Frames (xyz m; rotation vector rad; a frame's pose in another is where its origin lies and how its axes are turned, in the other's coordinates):
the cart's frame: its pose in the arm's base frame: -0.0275 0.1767 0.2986 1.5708 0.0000 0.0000
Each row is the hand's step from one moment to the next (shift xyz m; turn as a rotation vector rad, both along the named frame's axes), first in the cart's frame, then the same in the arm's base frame.
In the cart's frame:
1: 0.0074 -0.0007 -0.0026 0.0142 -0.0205 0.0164
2: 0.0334 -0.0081 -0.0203 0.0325 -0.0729 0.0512
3: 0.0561 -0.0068 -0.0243 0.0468 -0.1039 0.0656
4: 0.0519 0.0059 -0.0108 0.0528 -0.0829 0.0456
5: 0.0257 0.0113 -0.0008 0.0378 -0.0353 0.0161
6: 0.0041 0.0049 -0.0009 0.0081 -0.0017 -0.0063
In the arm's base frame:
1: 0.0074 0.0026 -0.0007 0.0142 -0.0164 -0.0205
2: 0.0334 0.0203 -0.0081 0.0325 -0.0512 -0.0729
3: 0.0561 0.0243 -0.0068 0.0468 -0.0656 -0.1039
4: 0.0519 0.0108 0.0059 0.0528 -0.0456 -0.0829
5: 0.0257 0.0008 0.0113 0.0378 -0.0161 -0.0353
6: 0.0041 0.0009 0.0049 0.0081 0.0063 -0.0017

